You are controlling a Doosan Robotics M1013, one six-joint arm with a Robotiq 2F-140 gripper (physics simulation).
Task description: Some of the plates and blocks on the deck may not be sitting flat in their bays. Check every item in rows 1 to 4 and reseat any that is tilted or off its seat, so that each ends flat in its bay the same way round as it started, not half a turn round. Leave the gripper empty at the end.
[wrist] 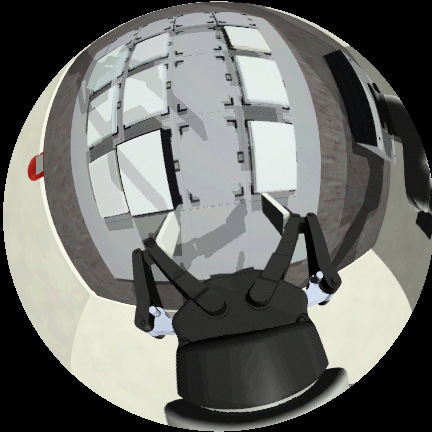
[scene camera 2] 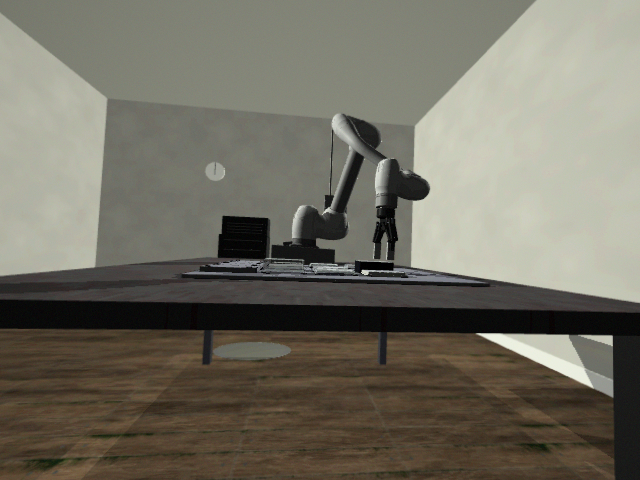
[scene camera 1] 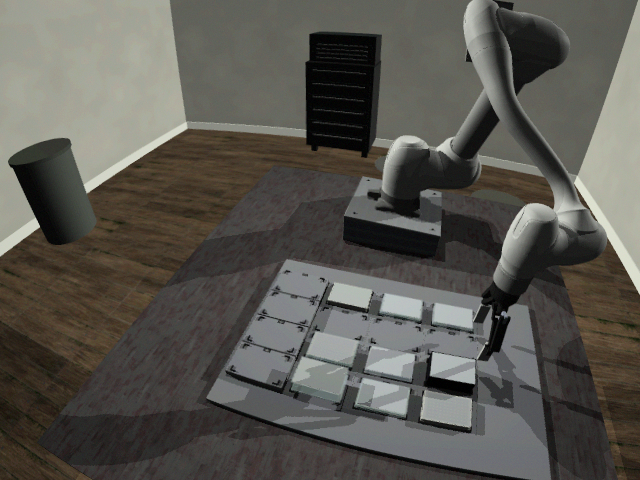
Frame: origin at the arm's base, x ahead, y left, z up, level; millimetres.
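Seen in the pictures: gripper, between the fingertips: (wrist: 218, 211) (scene camera 2: 383, 259) (scene camera 1: 480, 339); arm's base, origin of its link: (scene camera 2: 303, 248) (scene camera 1: 398, 202).
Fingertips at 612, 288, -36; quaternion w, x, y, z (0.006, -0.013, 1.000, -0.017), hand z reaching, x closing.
Offsets run from my fingertips to a thing's top centre, as dx, dy, dz. "pt": to the spot under its first point. Level surfaces: height alone.
My gripper (scene camera 1: 481, 334) (scene camera 2: 383, 252) (wrist: 218, 211) is open and empty, above the deck {dz -48} (scene camera 1: 509, 418) at its right side. A black-sided block with a white top {+102, -77, -6} (scene camera 1: 452, 367) (wrist: 145, 172) (scene camera 2: 373, 266) sits near the left finger in the wrist view. A white plate {-111, -67, -34} (scene camera 1: 452, 316) (wrist: 273, 156) lies near the other finger. A textured plate {+209, -83, -34} (scene camera 1: 446, 409) (wrist: 107, 187) lies in the front row. Pale plates {-119, -230, -34} (scene camera 1: 401, 306) (wrist: 261, 81), a cream plate {-128, -394, -34} (scene camera 1: 349, 296) (wrist: 247, 39) and a clear greenish plate {+193, -410, -6} (scene camera 1: 318, 378) (wrist: 107, 67) lie in other bays. Small tilts are hard to tell.
More pale plates {+94, -241, -34} (scene camera 1: 390, 363) {+84, -402, -28} (scene camera 1: 333, 347) {+201, -246, -34} (scene camera 1: 382, 397) lie in the front two rows. A raised strip of empty bays {pt +65, -569, -33} (scene camera 1: 276, 330) lies at the deck's left. The robot base (scene camera 1: 392, 227) stands behind the deck. A black cabinet (scene camera 1: 341, 98) and a grey bin (scene camera 1: 56, 191) stand beyond.
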